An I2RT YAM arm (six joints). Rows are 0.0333 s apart.
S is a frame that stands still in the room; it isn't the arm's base.
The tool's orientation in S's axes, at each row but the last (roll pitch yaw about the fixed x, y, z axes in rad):
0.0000, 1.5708, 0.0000
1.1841, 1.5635, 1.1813
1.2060, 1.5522, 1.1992
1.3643, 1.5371, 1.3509
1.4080, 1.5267, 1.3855
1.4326, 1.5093, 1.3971
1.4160, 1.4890, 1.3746
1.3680, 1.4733, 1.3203
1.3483, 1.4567, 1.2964
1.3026, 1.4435, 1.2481
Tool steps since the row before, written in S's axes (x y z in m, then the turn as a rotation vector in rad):
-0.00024, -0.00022, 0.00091, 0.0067, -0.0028, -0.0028
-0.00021, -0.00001, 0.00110, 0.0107, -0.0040, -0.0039
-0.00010, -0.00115, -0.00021, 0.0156, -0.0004, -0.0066
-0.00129, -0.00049, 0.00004, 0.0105, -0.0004, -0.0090
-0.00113, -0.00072, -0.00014, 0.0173, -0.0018, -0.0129
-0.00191, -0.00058, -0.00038, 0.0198, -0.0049, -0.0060
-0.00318, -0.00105, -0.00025, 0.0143, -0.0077, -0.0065
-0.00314, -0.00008, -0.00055, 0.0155, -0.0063, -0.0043
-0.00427, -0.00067, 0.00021, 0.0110, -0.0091, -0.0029
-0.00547, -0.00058, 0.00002, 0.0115, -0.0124, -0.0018
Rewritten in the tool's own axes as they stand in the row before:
-0.00091, -0.00022, -0.00024, 0.0028, -0.0028, 0.0067
-0.00110, 0.00000, -0.00021, 0.0039, -0.0040, 0.0107
0.00019, -0.00115, -0.00009, 0.0067, -0.0004, 0.0156
-0.00007, -0.00051, -0.00128, 0.0091, -0.0006, 0.0104
0.00010, -0.00075, -0.00111, 0.0129, -0.0020, 0.0172
0.00032, -0.00067, -0.00189, 0.0059, -0.0046, 0.0199
0.00011, -0.00120, -0.00314, 0.0061, -0.0076, 0.0145
0.00046, -0.00028, -0.00314, 0.0041, -0.0060, 0.0157
-0.00041, -0.00086, -0.00422, 0.0022, -0.0088, 0.0114
-0.00031, -0.00086, -0.00542, 0.0008, -0.0119, 0.0121

